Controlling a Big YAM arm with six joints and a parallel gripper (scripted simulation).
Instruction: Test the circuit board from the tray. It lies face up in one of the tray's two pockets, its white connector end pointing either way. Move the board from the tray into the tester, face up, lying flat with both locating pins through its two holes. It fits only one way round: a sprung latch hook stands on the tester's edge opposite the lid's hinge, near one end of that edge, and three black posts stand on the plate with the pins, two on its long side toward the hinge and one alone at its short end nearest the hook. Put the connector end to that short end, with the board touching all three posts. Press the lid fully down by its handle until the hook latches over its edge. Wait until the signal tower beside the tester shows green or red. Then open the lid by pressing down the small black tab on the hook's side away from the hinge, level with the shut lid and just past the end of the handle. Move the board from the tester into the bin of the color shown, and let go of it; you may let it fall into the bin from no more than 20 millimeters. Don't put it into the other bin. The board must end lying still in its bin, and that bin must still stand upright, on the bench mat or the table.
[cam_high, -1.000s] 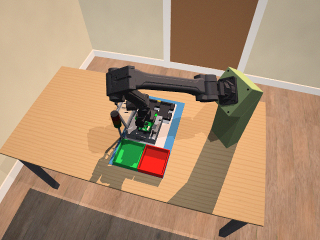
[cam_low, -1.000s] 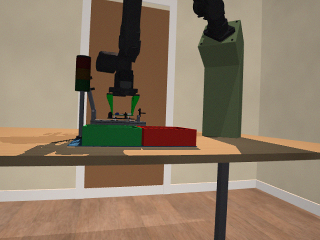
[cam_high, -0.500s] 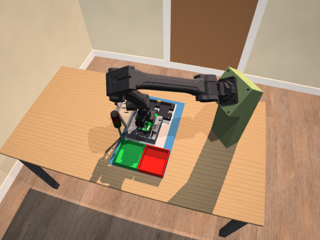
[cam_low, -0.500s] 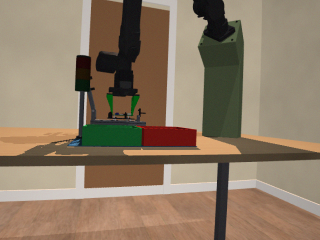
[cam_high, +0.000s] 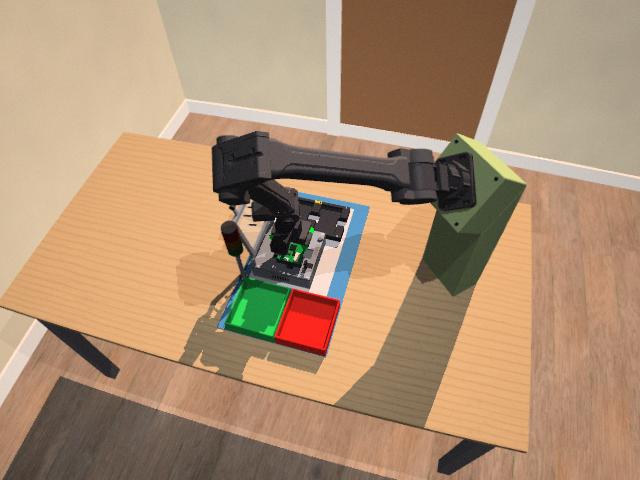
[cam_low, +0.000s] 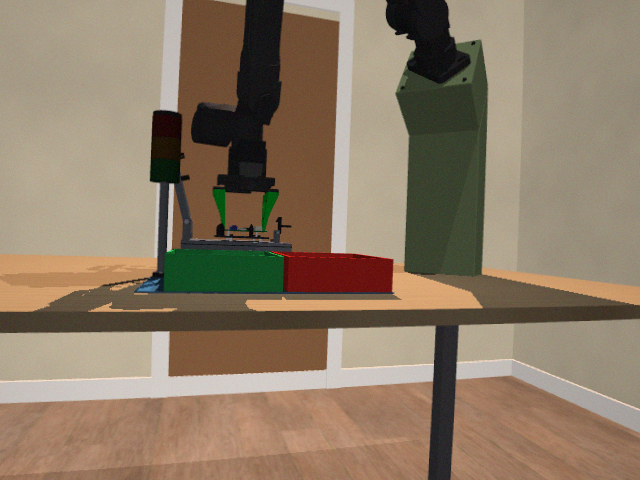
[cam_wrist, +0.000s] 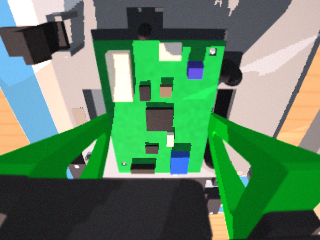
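Now: hand right at the green circuit board. The rest, counted from my hand: latch hook 70 mm behind, 50 mm to the left; then tester plate 10 mm to the left, 10 mm below; then tester lid 120 mm ahead, 20 mm to the left, 100 mm above.
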